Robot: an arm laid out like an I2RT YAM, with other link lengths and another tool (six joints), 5 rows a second.
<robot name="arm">
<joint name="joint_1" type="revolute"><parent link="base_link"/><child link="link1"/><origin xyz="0 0 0.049" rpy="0 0 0"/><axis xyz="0 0 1"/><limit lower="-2.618" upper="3.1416"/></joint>
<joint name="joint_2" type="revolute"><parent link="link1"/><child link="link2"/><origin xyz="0.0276 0.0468 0.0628" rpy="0 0 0"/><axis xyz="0 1 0"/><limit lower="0" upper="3.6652"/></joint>
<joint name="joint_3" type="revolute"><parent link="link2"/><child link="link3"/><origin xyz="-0.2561 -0.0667 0" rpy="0 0 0"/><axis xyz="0 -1 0"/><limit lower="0" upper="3.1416"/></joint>
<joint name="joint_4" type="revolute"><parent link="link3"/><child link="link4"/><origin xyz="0.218 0.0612 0.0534" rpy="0 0 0"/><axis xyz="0 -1 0"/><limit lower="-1.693" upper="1.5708"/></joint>
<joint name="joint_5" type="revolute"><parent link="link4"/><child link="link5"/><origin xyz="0.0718 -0.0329 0.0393" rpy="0 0 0"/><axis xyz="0 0 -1"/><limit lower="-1.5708" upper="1.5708"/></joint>
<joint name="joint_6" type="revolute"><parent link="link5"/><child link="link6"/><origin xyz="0.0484 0 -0.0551" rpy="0 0 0"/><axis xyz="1 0 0"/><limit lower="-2.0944" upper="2.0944"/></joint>
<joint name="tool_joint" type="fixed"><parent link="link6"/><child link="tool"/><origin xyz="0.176 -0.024 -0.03" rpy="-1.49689 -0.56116 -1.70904"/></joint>
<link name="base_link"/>
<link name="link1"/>
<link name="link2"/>
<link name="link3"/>
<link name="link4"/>
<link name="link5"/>
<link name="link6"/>
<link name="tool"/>
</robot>
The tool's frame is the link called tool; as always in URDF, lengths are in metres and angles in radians.
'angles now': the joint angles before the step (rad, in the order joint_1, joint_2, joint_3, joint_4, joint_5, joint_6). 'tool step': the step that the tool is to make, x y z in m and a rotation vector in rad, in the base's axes. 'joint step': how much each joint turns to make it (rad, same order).
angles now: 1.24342 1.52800 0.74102 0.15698 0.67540 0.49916
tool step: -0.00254 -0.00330 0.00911 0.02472 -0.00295 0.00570
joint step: 0.00000 -0.05152 -0.01681 -0.01107 -0.00763 0.00115
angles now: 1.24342 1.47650 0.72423 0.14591 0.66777 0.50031
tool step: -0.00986 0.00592 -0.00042 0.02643 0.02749 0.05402
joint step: -0.00002 -0.03739 -0.02444 0.00462 -0.06410 -0.00231
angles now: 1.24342 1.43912 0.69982 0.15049 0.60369 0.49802
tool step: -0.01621 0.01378 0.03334 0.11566 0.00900 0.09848
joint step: -0.00037 -0.14042 -0.01795 -0.00916 -0.10834 -0.01259
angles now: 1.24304 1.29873 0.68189 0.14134 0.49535 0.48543
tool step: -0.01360 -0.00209 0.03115 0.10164 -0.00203 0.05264
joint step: 0.00001 -0.14916 -0.02708 -0.02825 -0.06065 0.00686
